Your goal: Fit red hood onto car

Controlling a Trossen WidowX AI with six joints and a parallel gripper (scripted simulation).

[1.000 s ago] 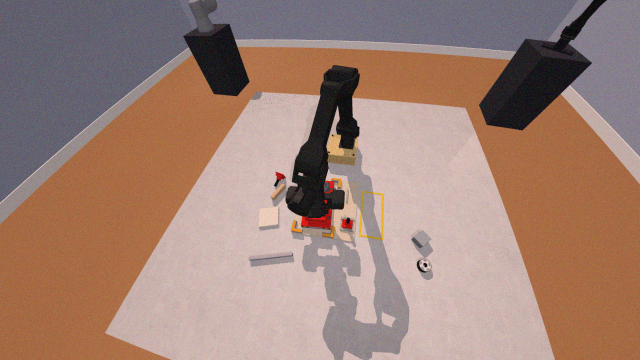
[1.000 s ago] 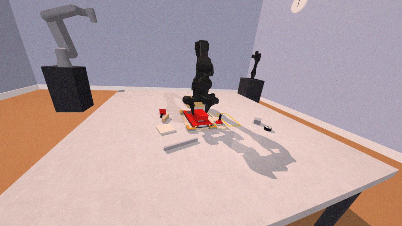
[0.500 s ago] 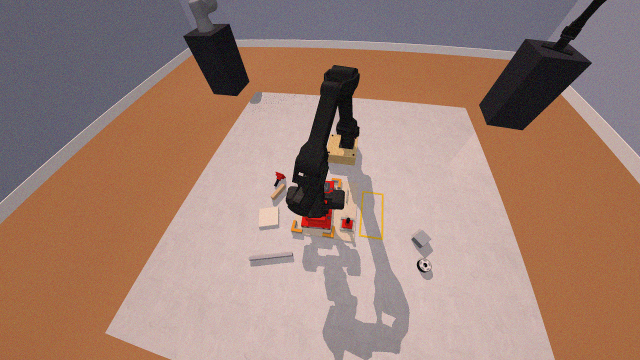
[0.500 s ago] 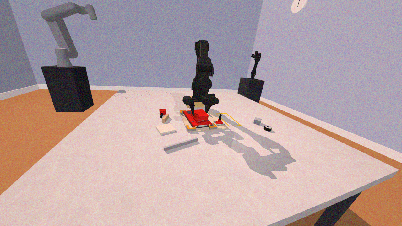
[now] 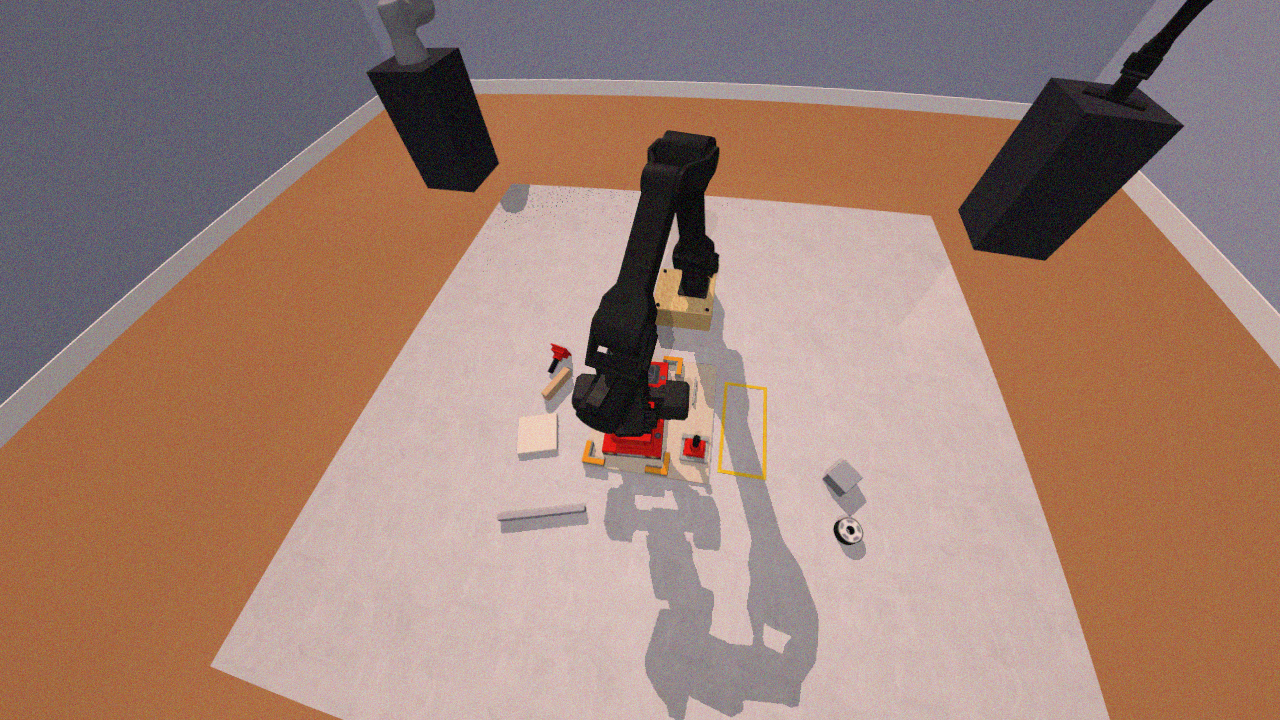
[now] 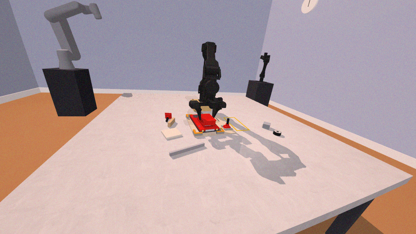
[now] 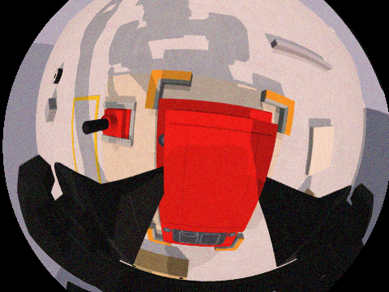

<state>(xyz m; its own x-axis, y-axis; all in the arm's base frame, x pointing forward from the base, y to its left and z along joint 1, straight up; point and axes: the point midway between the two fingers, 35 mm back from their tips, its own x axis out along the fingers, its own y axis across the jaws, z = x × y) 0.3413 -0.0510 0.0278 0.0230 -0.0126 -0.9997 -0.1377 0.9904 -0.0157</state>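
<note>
Right now my gripper tip is 10 mm below the red hood. From my gripper tip the other things lie so: tan tile 50 mm ahead, 180 mm to the right, 40 mm below; then wooden block 50 mm behind, 180 mm to the right, 40 mm below; then grey engine block 10 mm to the left, 20 mm below.
</note>
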